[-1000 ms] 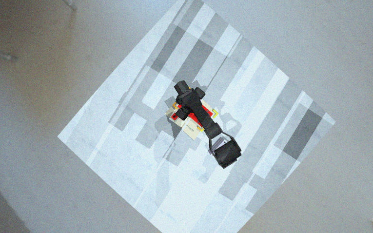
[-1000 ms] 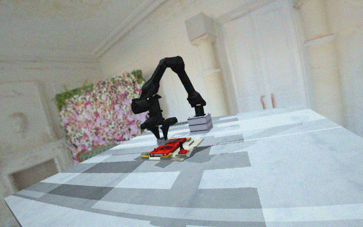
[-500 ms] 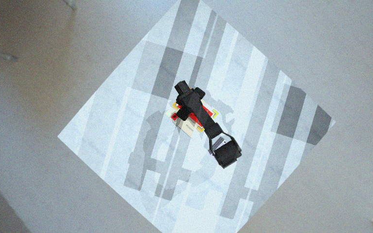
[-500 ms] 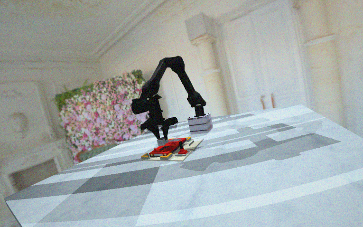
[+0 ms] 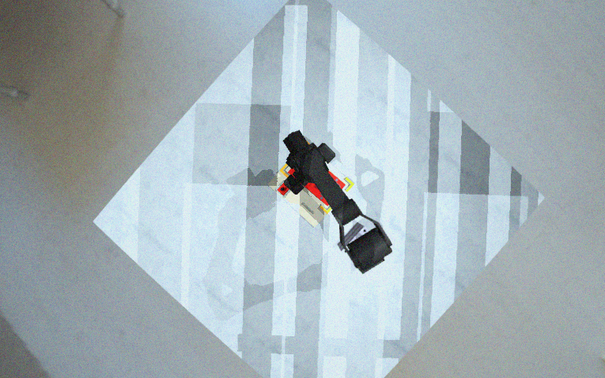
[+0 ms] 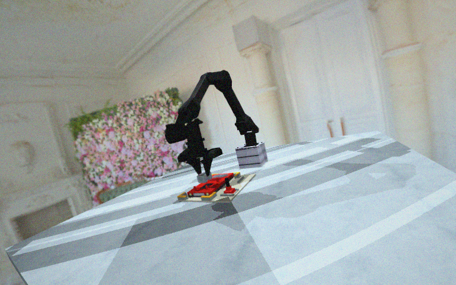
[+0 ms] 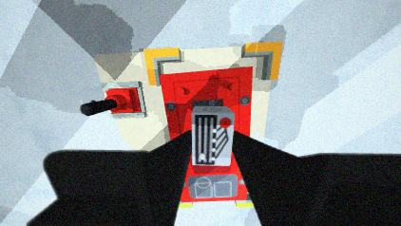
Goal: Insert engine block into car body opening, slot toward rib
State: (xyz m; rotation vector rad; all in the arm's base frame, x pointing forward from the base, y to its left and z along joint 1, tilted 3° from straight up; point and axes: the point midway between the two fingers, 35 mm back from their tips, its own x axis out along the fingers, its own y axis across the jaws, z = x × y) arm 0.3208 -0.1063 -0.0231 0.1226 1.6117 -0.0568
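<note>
My gripper tip is 1 cm above the engine block.
</note>
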